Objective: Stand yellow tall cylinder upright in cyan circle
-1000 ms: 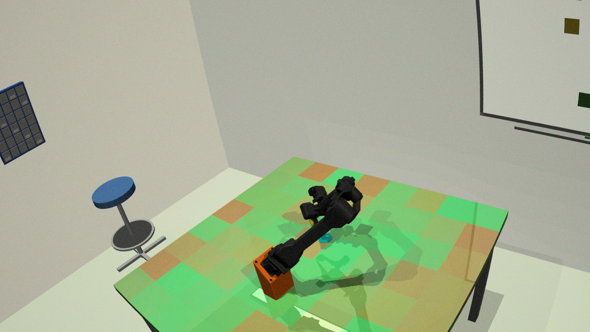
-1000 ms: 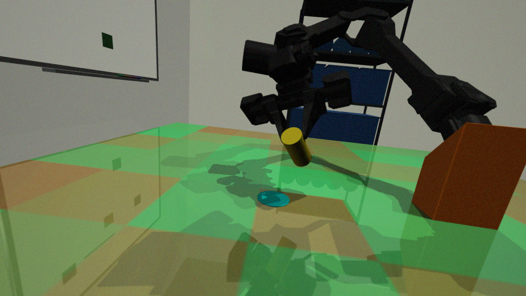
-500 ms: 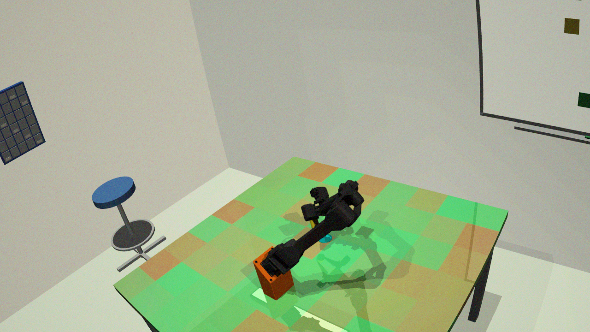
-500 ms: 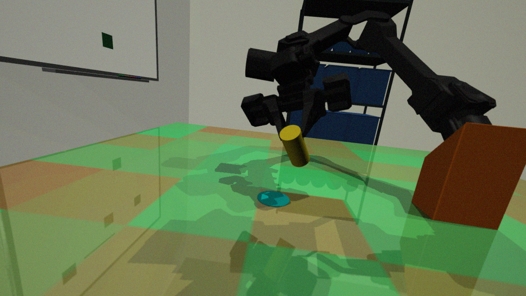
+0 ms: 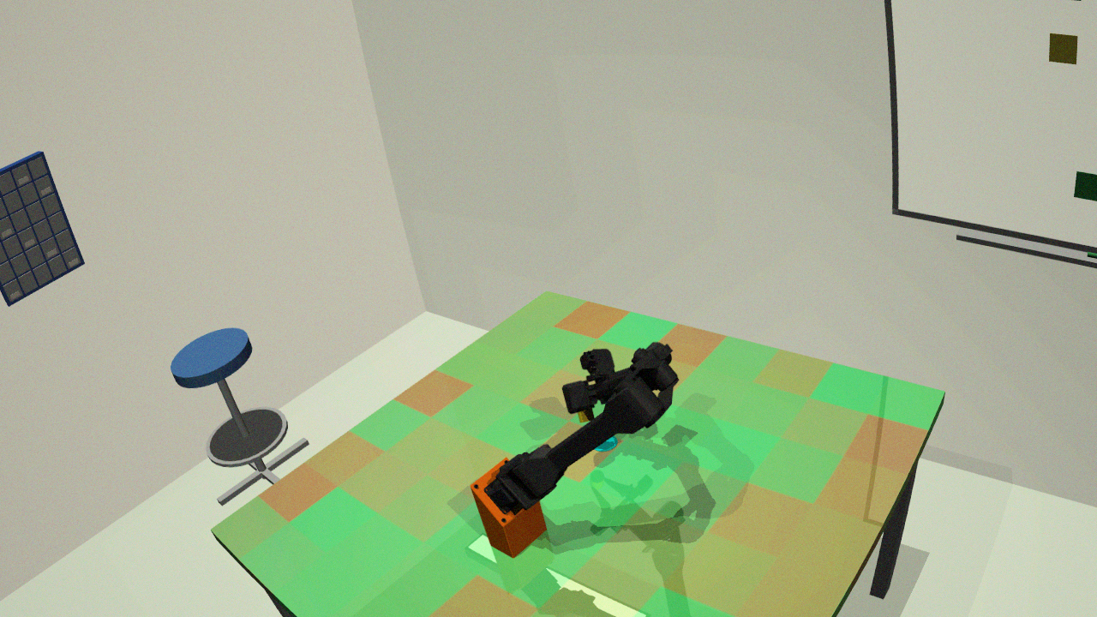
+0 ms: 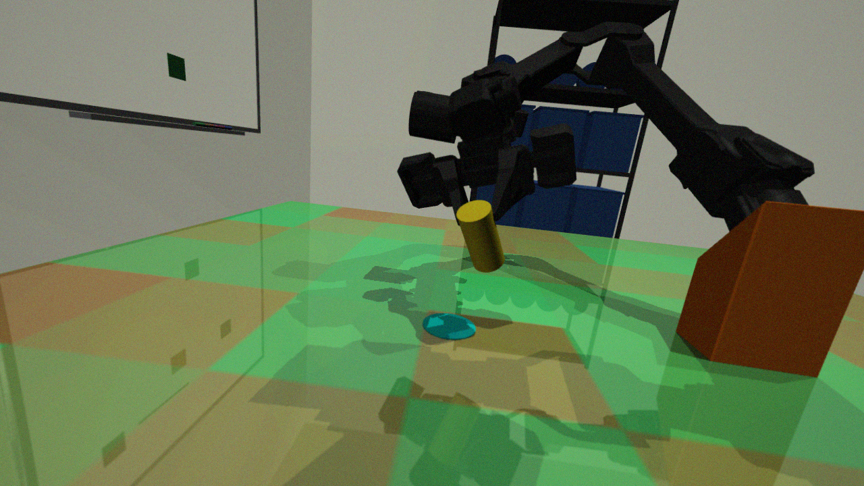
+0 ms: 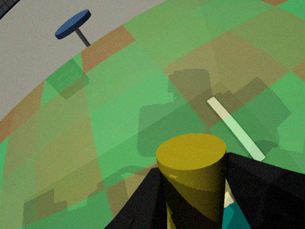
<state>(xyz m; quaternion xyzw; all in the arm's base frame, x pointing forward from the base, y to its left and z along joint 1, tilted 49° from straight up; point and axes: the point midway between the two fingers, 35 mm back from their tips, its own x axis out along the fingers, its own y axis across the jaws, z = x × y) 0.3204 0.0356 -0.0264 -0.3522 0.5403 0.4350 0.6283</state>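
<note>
The cyan circle lies 1 cm ahead of my gripper tip, 3 cm to the right of it and 13 cm below it. From my gripper tip the other things lie so: yellow tall cylinder 1 cm behind, 1 cm to the right, 2 cm below.
</note>
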